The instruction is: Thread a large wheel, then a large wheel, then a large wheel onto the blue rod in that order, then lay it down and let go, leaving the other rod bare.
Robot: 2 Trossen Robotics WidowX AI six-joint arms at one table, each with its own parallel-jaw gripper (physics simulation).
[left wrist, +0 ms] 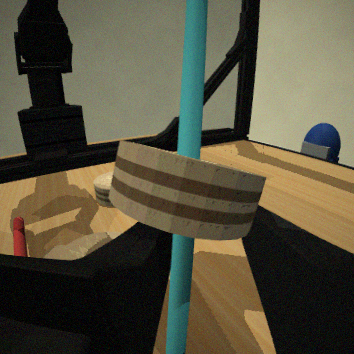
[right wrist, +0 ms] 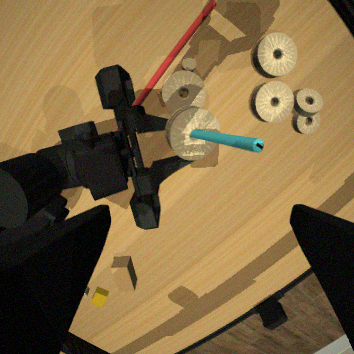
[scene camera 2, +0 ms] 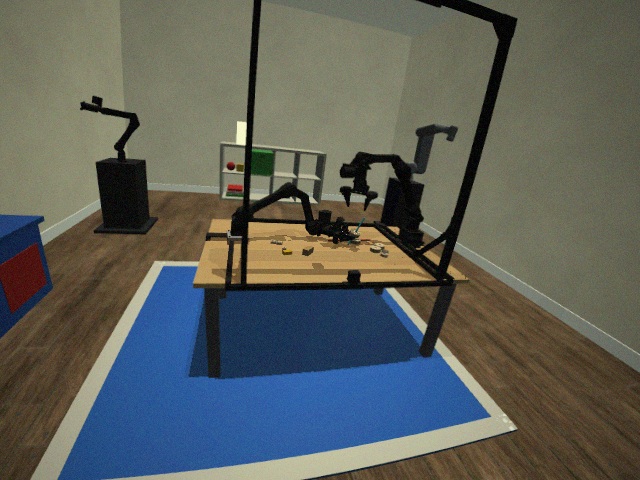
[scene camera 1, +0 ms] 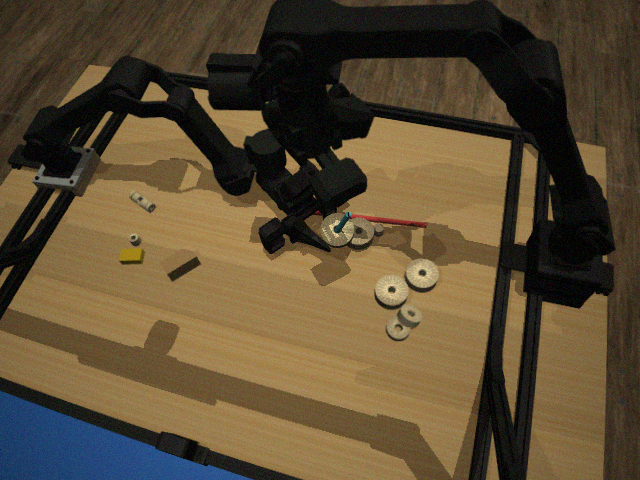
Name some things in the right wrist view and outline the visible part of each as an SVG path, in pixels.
The left gripper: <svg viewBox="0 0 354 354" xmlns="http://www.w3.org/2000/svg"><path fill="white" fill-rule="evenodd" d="M102 67L94 76L102 109L113 109L118 130L98 134L92 120L57 130L63 148L66 150L66 163L69 173L76 183L87 189L89 188L94 200L127 189L127 177L130 176L134 192L129 200L129 205L136 226L142 229L157 228L160 216L159 184L173 172L194 160L187 160L174 155L154 160L150 167L143 166L135 131L143 133L165 130L168 118L147 114L142 105L131 105L135 99L129 73L119 64Z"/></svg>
The right gripper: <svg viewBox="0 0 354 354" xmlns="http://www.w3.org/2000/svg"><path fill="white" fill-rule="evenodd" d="M294 204L289 217L291 228L354 351L354 222L304 204ZM107 204L96 205L0 247L0 354L59 354L107 237L111 224L110 211Z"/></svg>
A blue rod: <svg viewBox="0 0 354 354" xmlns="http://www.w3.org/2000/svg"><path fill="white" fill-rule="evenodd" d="M190 132L190 137L253 152L260 152L263 148L263 141L260 138L194 129Z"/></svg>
A dark block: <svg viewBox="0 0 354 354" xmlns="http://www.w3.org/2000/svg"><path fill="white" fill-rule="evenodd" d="M130 255L115 256L110 267L119 292L135 290L137 277Z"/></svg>
